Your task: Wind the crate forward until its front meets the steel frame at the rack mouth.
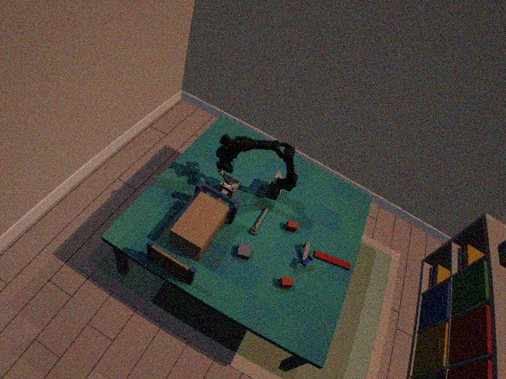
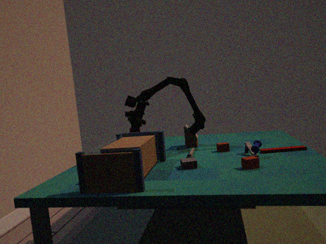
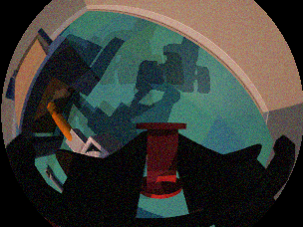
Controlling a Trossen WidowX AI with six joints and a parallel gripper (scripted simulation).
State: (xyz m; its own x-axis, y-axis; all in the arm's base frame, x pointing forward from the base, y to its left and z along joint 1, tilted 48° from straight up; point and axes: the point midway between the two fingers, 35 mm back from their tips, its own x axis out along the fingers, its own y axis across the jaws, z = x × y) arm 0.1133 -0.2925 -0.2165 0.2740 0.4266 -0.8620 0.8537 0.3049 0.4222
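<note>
Right now the red-knobbed handle is 1 cm ahead of my gripper tip, 5 cm to the left of it and 3 cm below it. Round my gripper tip: red knob (1 cm behind, 2 cm to the left); winch (2 cm ahead, 10 cm to the left, 10 cm below); steel frame (19 cm ahead, 9 cm to the left, 2 cm below).
</note>
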